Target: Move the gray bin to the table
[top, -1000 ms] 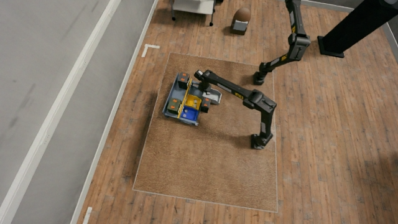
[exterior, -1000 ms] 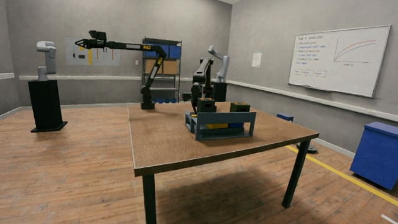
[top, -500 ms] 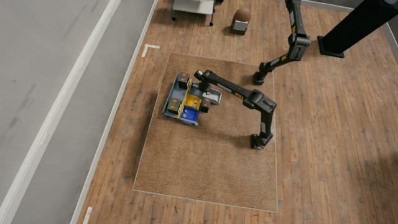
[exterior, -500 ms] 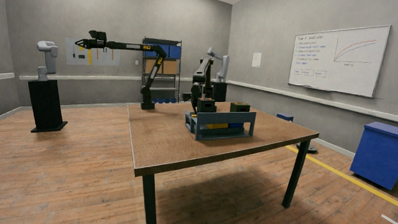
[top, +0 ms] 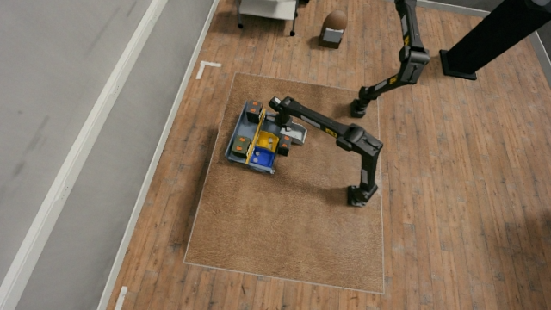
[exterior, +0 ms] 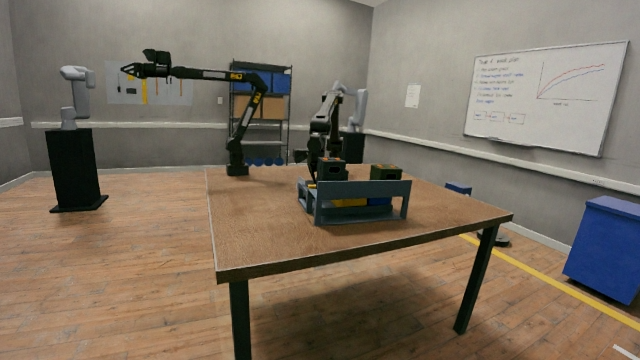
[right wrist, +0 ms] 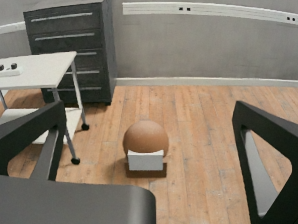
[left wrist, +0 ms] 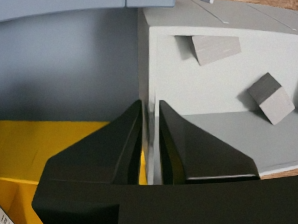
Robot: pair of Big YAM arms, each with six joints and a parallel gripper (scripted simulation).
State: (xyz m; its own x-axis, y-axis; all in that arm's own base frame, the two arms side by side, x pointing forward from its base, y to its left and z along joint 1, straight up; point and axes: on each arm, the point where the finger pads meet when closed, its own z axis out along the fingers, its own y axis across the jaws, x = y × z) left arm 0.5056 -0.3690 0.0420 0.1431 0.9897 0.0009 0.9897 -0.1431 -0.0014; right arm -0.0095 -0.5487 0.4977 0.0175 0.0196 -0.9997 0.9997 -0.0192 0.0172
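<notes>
The gray open bin is 8 cm behind my left hand, 1 cm to the left of it and 4 cm below it. Round my left hand: blue-gray shelf: 13 cm ahead, 10 cm to the left, 2 cm below; then yellow bin: 10 cm ahead, 10 cm to the left, 4 cm below; then blue bin: 11 cm ahead, 21 cm to the left, 4 cm below.
</notes>
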